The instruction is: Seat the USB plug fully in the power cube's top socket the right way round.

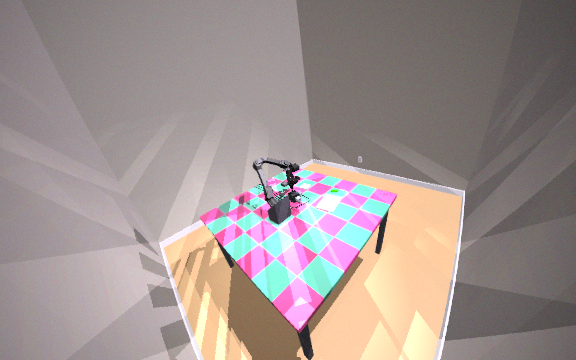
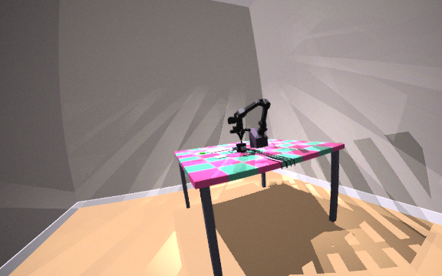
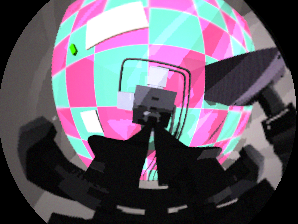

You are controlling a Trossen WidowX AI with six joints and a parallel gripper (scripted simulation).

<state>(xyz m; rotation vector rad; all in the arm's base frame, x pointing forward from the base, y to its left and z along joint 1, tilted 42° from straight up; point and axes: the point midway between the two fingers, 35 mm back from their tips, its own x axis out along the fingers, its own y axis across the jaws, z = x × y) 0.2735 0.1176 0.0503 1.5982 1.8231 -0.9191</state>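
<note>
Now: gripper tip 2 cm above the USB plug. Also, from my gripper tip: pale flat sheet (16 cm ahead, 30 cm to the right, 11 cm below); green object (34 cm ahead, 22 cm to the right, 10 cm below).
</note>
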